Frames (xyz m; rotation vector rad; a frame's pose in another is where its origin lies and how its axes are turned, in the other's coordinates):
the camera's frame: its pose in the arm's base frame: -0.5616 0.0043 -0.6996 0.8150 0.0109 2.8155
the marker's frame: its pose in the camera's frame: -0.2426 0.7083 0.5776 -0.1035 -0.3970 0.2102
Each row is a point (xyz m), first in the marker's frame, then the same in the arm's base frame.
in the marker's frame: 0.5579 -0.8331 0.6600
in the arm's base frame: 0.0986 -0.1014 0.6622
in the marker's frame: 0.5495 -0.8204 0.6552
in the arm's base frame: 0.0982 -0.1125 0.6507
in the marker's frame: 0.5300 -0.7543 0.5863
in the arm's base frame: 0.0470 -0.1636 0.5855
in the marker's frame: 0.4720 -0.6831 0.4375
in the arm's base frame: -0.0460 -0.2029 0.4426
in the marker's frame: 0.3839 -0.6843 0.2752
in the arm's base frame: -0.1234 -0.1671 0.2789
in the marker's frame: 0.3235 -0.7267 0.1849
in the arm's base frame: -0.1549 -0.1055 0.1849
